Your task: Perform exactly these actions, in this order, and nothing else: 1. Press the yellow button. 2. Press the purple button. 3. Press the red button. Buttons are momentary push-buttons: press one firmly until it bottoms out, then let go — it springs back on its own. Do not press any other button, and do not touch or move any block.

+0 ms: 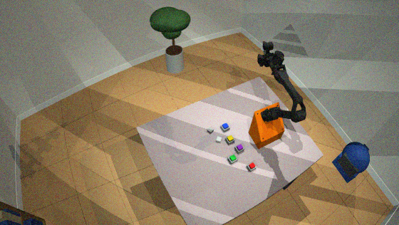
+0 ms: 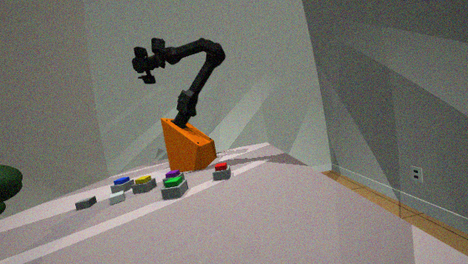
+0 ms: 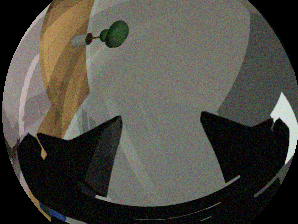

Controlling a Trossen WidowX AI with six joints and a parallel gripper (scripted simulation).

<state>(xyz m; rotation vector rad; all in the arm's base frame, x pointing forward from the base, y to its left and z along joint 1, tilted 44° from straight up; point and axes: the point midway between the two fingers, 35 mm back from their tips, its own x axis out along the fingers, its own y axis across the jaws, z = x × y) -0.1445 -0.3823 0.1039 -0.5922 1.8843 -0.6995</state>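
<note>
The yellow button lies 530 mm below my gripper tip, 330 mm ahead of it and 180 mm to the left of it. The rest, counted from my gripper tip: purple button (530 mm below, 320 mm ahead, 270 mm to the left); dark grey block (550 mm below, 400 mm ahead, 40 mm to the left); blue button (530 mm below, 310 mm ahead, 80 mm to the left).
</note>
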